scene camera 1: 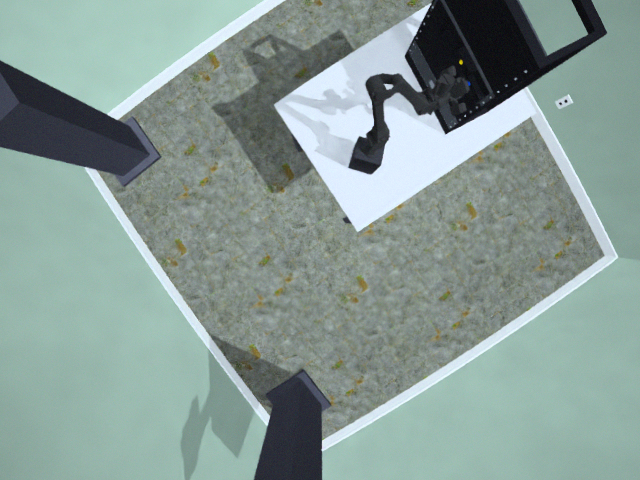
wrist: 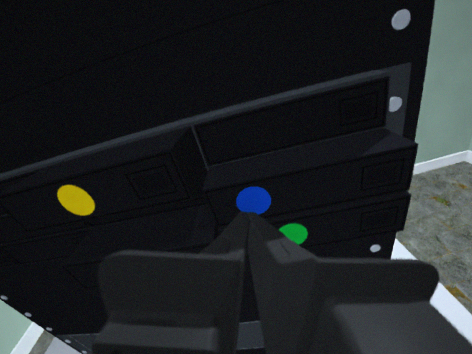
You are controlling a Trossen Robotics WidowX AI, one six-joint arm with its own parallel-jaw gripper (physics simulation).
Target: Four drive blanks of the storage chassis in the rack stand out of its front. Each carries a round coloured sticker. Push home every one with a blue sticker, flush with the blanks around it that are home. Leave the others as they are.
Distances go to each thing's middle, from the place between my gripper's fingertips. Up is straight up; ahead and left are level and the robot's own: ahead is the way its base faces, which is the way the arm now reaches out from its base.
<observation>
I see the green-stickered drive blank (wrist: pixel 385 214) 5 cm ahead of my hand, 4 cm to the right of it and 2 cm below it. Round my hand: yellow-stickered drive blank (wrist: pixel 164 169) 7 cm to the left, 6 cm ahead, 4 cm above.
</observation>
